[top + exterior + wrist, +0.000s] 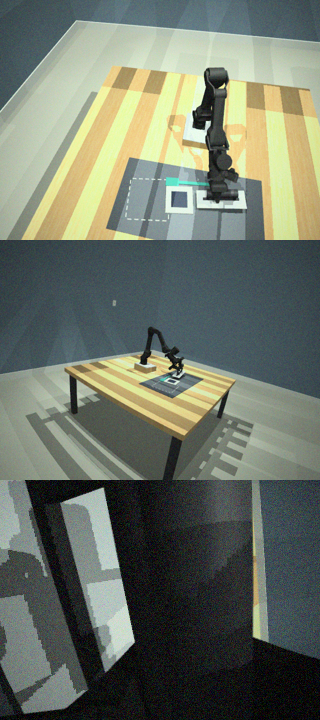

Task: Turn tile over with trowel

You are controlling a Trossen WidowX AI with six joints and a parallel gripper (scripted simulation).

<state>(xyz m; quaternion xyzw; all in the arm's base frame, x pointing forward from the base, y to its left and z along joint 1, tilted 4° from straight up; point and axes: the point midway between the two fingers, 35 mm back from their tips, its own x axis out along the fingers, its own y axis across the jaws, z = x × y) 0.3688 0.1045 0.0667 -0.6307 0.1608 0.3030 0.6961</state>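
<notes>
Now: the mat 110 mm to the right of my gripper tip and 100 mm below it. Round my gripper tip: tile (150 mm to the right, 80 mm below); then teal trowel (140 mm to the right, 90 mm behind, 80 mm below).
</notes>
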